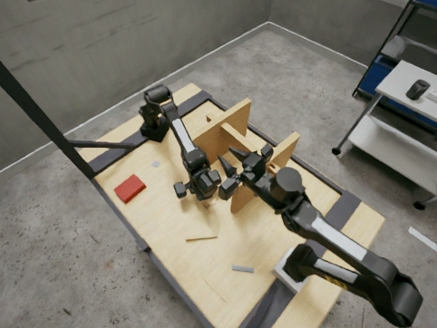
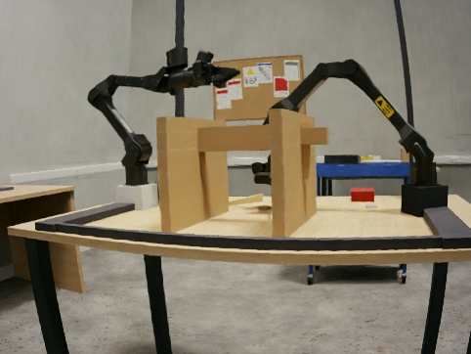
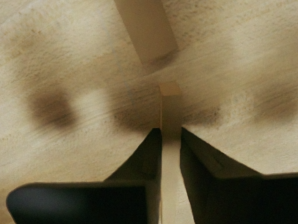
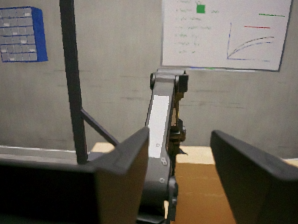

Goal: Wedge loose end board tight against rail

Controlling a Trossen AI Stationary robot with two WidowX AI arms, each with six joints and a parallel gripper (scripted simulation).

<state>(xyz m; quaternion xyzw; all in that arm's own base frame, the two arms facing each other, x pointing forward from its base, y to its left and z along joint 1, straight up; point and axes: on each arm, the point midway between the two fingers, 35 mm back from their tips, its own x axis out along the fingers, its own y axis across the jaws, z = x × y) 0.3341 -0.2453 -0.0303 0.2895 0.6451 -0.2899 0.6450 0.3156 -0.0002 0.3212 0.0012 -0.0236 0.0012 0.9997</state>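
Right now my right hand is 4 cm past the small wooden piece, 8 cm to the right of it and 39 cm above it. The rest, counted from my right hand: grey piece (10 cm behind, 20 cm to the right, 39 cm below); wooden rail (18 cm ahead, 11 cm to the left, 19 cm below); red block (25 cm behind, 35 cm to the left, 38 cm below).
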